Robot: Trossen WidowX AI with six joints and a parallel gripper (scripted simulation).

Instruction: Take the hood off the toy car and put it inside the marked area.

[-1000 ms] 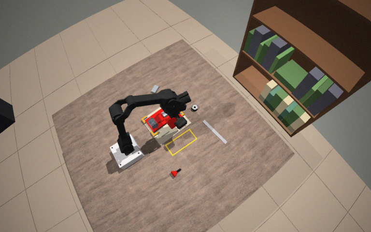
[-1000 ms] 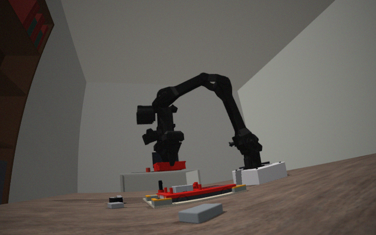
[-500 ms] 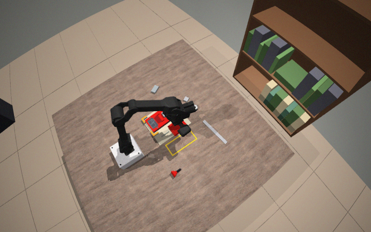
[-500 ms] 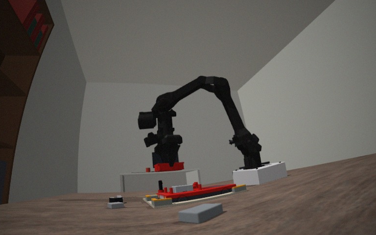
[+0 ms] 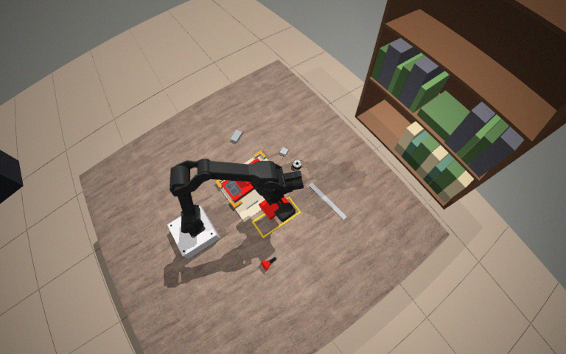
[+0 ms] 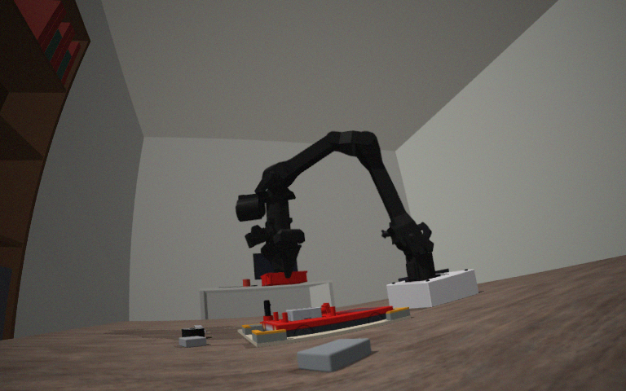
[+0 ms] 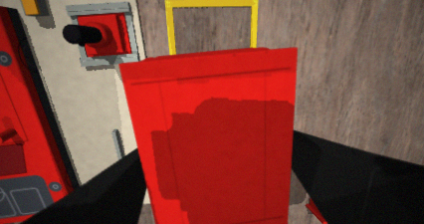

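Right now my gripper tip is 8 cm to the right of the grey socket, 7 cm above it and 6 cm short of it. The rest, counted from my gripper tip: grey bar (20 cm ahead, 11 cm below, 9 cm to the right).
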